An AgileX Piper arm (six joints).
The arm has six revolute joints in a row. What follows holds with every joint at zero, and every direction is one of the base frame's.
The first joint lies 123 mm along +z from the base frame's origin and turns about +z.
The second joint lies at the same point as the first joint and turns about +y.
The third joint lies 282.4 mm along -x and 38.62 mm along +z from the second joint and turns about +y.
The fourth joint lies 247.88 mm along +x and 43.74 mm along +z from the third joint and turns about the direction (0.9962, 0, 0.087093).
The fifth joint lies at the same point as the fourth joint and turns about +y.
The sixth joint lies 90.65 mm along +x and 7.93 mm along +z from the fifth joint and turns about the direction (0.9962, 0, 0.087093).
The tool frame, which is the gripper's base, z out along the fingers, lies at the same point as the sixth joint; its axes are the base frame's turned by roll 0, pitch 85 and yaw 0 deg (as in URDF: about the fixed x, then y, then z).
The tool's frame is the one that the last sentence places.
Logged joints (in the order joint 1, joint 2, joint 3, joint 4, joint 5, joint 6), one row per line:
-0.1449 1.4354 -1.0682 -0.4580 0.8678 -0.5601
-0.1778 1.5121 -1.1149 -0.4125 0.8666 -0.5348
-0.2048 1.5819 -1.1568 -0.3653 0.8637 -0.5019
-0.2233 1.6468 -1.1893 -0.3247 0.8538 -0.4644
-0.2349 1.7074 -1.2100 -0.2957 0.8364 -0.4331
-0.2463 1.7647 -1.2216 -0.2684 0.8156 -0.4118
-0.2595 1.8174 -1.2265 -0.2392 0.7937 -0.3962
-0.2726 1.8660 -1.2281 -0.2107 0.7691 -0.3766
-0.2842 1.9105 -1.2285 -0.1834 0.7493 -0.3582
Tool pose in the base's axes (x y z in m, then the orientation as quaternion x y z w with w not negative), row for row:
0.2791 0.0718 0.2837 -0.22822 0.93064 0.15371 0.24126
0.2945 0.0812 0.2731 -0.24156 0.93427 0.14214 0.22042
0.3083 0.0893 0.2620 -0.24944 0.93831 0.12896 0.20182
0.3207 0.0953 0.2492 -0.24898 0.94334 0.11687 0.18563
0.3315 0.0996 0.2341 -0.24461 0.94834 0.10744 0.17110
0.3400 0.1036 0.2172 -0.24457 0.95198 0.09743 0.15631
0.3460 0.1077 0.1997 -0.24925 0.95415 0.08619 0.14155
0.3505 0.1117 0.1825 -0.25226 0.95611 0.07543 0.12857
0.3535 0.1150 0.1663 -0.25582 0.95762 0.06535 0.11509
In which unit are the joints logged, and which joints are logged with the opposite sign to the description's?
The joints are logged in radians. Opposite sign: joint 1, joint 4.
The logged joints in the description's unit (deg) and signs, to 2 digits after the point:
8.30 82.24 -61.20 26.24 49.72 -32.09
10.19 86.64 -63.88 23.63 49.65 -30.64
11.73 90.64 -66.28 20.93 49.49 -28.76
12.79 94.35 -68.14 18.60 48.92 -26.61
13.46 97.83 -69.33 16.94 47.92 -24.81
14.11 101.11 -69.99 15.38 46.73 -23.59
14.87 104.13 -70.27 13.71 45.48 -22.70
15.62 106.91 -70.36 12.07 44.07 -21.58
16.28 109.46 -70.39 10.51 42.93 -20.52

